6 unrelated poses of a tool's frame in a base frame.
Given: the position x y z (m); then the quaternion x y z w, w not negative.
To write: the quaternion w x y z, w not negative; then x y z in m. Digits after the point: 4 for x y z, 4 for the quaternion.
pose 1, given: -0.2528 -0.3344 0.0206 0.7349 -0.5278 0.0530 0.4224
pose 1, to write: 0.4224 0.7349 -0.5278 0.0530 -0.2528 -0.3344 0.0206
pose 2, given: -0.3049 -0.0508 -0.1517 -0.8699 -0.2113 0.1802 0.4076
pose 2, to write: 0.4076 -0.8699 -0.2113 0.1802 -0.3049 -0.0508 -0.1517
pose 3, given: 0.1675 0.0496 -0.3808 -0.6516 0.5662 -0.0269 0.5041
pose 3, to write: 0.5041 -0.6516 0.5662 -0.0269 0.1675 0.0496 -0.3808
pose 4, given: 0.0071 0.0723 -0.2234 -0.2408 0.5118 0.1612 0.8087
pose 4, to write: 0.8087 -0.2408 0.5118 0.1612 0.0071 0.0723 -0.2234
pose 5, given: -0.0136 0.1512 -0.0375 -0.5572 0.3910 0.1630 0.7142
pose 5, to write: 0.7142 -0.5572 0.3910 0.1630 -0.0136 0.1512 -0.0375
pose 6, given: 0.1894 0.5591 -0.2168 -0.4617 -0.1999 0.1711 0.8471
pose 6, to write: 0.8471 -0.4617 -0.1999 0.1711 0.1894 0.5591 -0.2168
